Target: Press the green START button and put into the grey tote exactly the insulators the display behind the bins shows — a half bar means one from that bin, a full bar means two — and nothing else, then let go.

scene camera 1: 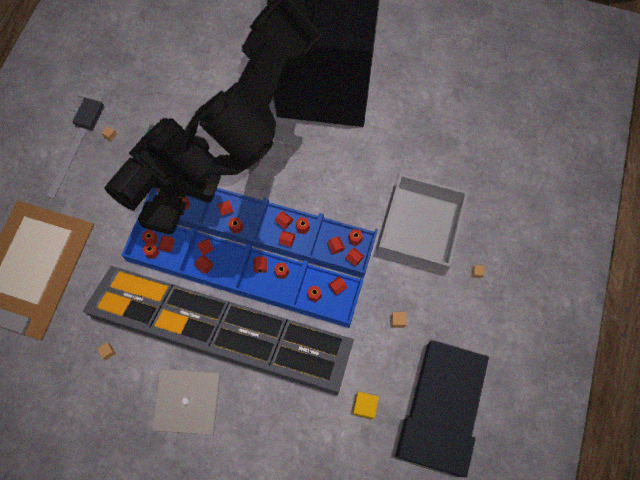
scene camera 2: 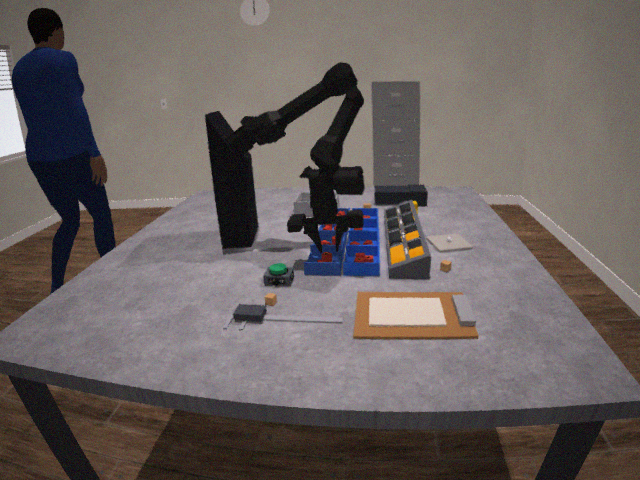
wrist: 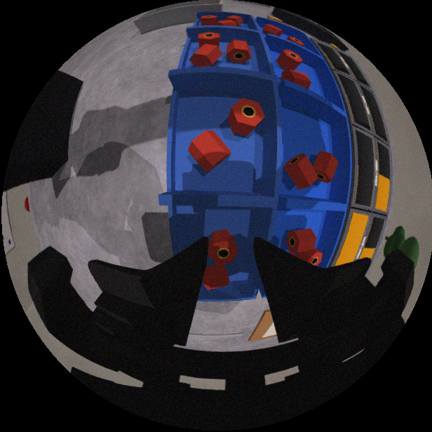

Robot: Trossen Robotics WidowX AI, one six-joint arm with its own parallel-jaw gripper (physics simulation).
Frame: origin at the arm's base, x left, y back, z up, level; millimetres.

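Seen in the pictures: gripper, between the fingertips: (scene camera 1: 185,203) (scene camera 2: 329,251); arm's base, origin of its link: (scene camera 1: 297,8) (scene camera 2: 233,145).
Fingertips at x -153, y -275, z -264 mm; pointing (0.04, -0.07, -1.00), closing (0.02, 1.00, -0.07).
Note:
Pixels of each thing's middle, then the offset from my fingertips to it. "pt": a spot on its surface instead.
- grey tote, middle of its body: (scene camera 1: 422,224) (scene camera 2: 317,203) dx +438, dy +74, dz -4 mm
- green button, middle of its body: (scene camera 2: 278,273) dx -103, dy +115, dz -10 mm
- clipboard, middle of its body: (scene camera 1: 27,266) (scene camera 2: 413,311) dx -252, dy -188, dz -22 mm
- dark device with a thin rod, a spot on its surface: (scene camera 2: 249,312) (scene camera 1: 81,111) pt dx -276, dy +143, dz -11 mm
- yellow block, middle of its body: (scene camera 1: 365,405) dx +413, dy -269, dz -13 mm
- beige plate, middle of its body: (scene camera 1: 186,401) (scene camera 2: 449,242) dx +114, dy -340, dz -26 mm
- dark stepped block, middle of its body: (scene camera 1: 444,407) (scene camera 2: 400,194) dx +540, dy -239, dz -3 mm
Eight blue bins (scene camera 1: 330,307) (scene camera 2: 361,268) (wrist: 225,200) in two rows hold red insulators. My gripper (scene camera 2: 329,251) (wrist: 230,242) is partly open and empty, low over the end bin of the row nearer my base. One red insulator (wrist: 222,246) shows between the fingertips in the wrist view; another insulator (wrist: 216,278) lies partly behind a finger. On the display (scene camera 1: 344,361) (scene camera 2: 421,268), the end panel has a full orange bar and a half bar; the neighbouring panel has one half bar. The grey tote (scene camera 1: 413,260) is empty. The green button (scene camera 2: 277,268) is mostly hidden in scene camera 1.
A clipboard (scene camera 1: 64,258) (scene camera 2: 361,330) and a dark device with a thin rod (scene camera 1: 87,113) (scene camera 2: 249,312) lie beyond the bins' end. Small orange cubes, a yellow block (scene camera 1: 366,405), a beige plate (scene camera 1: 201,418) and a dark stepped block (scene camera 1: 444,408) lie around.

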